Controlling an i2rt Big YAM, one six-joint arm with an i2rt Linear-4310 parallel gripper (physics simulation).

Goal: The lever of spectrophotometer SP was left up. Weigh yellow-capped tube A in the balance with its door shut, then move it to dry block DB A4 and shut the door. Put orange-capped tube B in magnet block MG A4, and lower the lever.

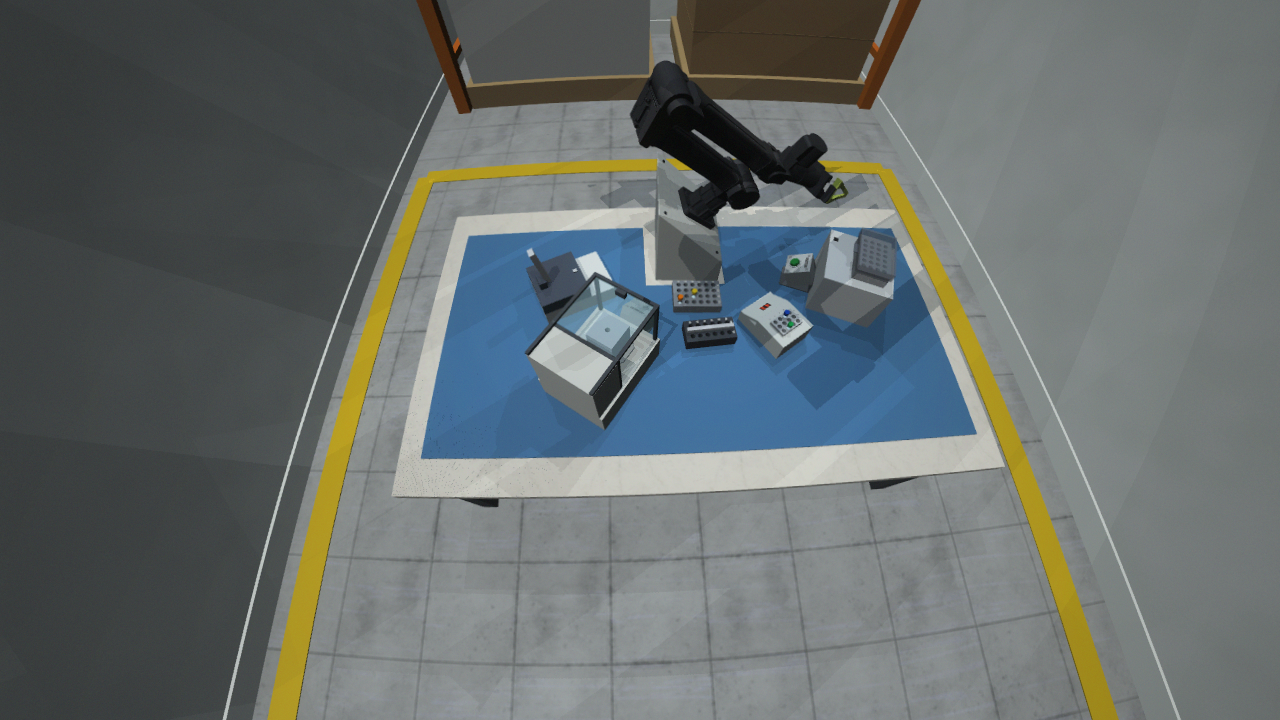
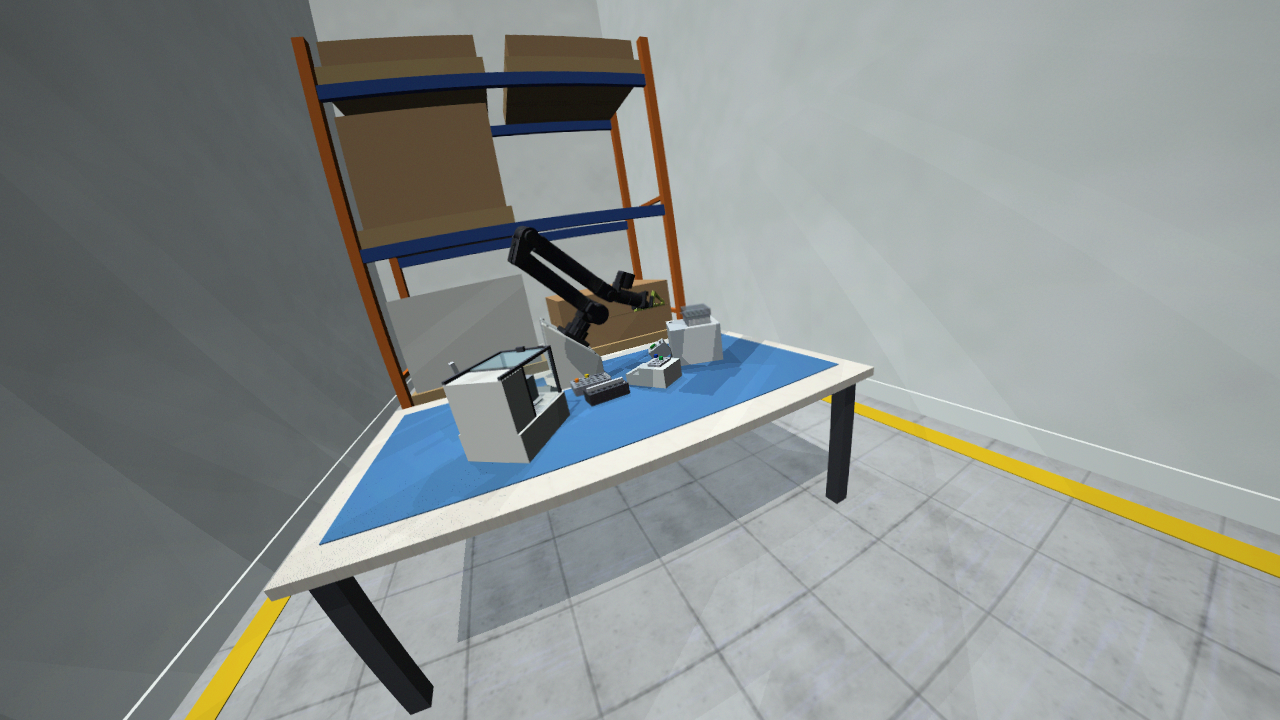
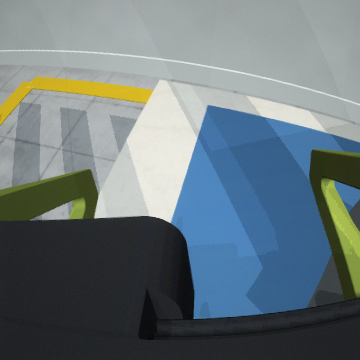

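My gripper (image 1: 838,189) (image 2: 657,299) (image 3: 200,172) is open and empty, high beyond the table's back right. Yellow-capped tube A (image 1: 694,291) and orange-capped tube B (image 1: 680,296) stand in the grey rack (image 1: 707,308) before the arm base. The balance (image 1: 572,376) (image 2: 483,420) stands left of centre; its right side looks open, with a dark panel toward one end. The black magnet block (image 1: 709,339) (image 2: 608,392) lies before the rack. The dry block (image 1: 759,313) (image 2: 646,374) is the white sloped unit with blue and green caps. A dark unit (image 1: 562,279), seemingly the spectrophotometer, has an upright lever (image 1: 535,257).
A white box (image 1: 845,286) (image 2: 693,344) with a tilted grey grid block (image 1: 874,255) on top stands at the right, below the gripper. A small green-button unit (image 1: 794,268) stands beside it. The arm base (image 1: 684,246) is at the back middle. The blue mat (image 1: 716,402) lies on the table.
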